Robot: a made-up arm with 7 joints.
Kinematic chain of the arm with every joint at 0, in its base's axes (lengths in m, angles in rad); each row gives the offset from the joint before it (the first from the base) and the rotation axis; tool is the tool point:
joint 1: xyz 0 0.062 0 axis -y
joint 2: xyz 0 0.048 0 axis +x
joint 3: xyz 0 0 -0.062 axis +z
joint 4: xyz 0 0 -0.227 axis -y
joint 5: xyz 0 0 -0.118 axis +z
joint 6: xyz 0 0 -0.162 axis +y
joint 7: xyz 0 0 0 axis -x
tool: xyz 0 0 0
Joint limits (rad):
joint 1: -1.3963..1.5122
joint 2: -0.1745..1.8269
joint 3: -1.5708..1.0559
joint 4: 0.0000..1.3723
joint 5: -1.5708..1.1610
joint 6: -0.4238..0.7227
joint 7: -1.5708..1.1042
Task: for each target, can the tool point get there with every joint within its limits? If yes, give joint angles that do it. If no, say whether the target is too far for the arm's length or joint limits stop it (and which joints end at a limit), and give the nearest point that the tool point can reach.
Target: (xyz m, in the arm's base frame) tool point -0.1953 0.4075 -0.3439
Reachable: yes | joints -1.1355 0.5820 0.3017 1.0324 -1.0676 0.5893 -0.1837
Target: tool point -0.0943 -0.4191 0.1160
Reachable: no: joint limits stop it (at a limit: joint 1, joint 2, joint 3, joint 4) | nearest point -0.2869 -0.2201 -0.0506 | short by 0.323 m
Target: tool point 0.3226 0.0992 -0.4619
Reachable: yes | joints 0.5526 0.1044 -1.1370 0.2767 0.1415 0.3669 0.4773
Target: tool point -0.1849 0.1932 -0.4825
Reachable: yes | joints -0.7486 0.2965 -0.3038 0.8069 -0.0970 0.2438 -0.0583
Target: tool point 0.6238 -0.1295 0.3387
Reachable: no: too far | nearest point 0.4647 -0.0408 0.1722 | short by 0.247 m
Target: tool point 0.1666 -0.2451 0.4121
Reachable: no: joint limits stop it (at a limit: joint 1, joint 2, joint 4) | nearest point 0.3221 -0.1149 0.1988 | short by 0.294 m
